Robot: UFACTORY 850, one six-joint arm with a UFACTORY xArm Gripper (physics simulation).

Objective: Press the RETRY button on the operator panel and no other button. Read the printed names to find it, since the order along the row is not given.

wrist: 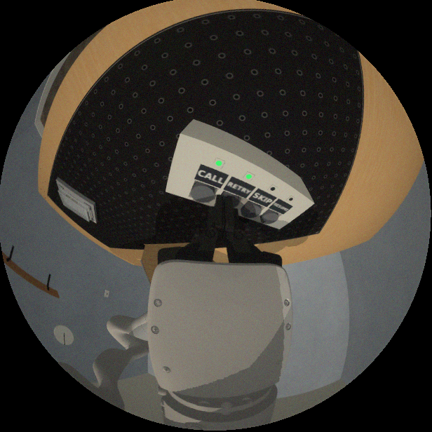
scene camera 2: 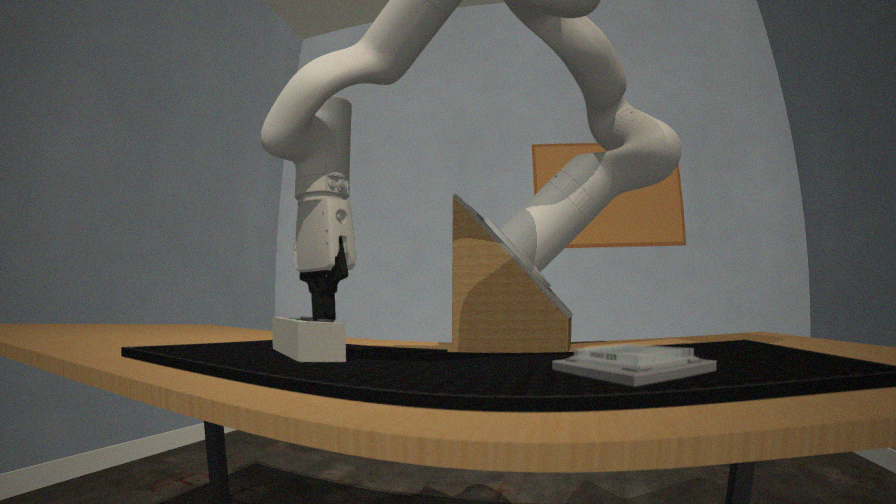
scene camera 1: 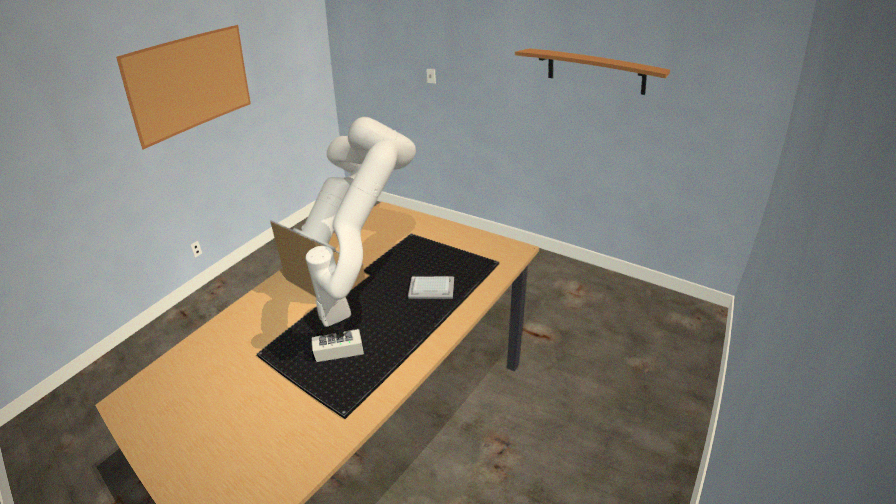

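The pale operator panel stands on the black mat. In the wrist view its labels read CALL, RETRY and SKIP; the fourth label is small and looks like RESUME. A dark round button sits below each label. The lamps above CALL and RETRY are lit green; the other two are dark. My gripper is shut and empty, pointing down. Its fingertips are at the RETRY button and partly hide it. Exact contact is hidden.
A pale flat tray-like device lies on the black mat. The arm's wooden wedge mount stands behind the mat on the wooden table.
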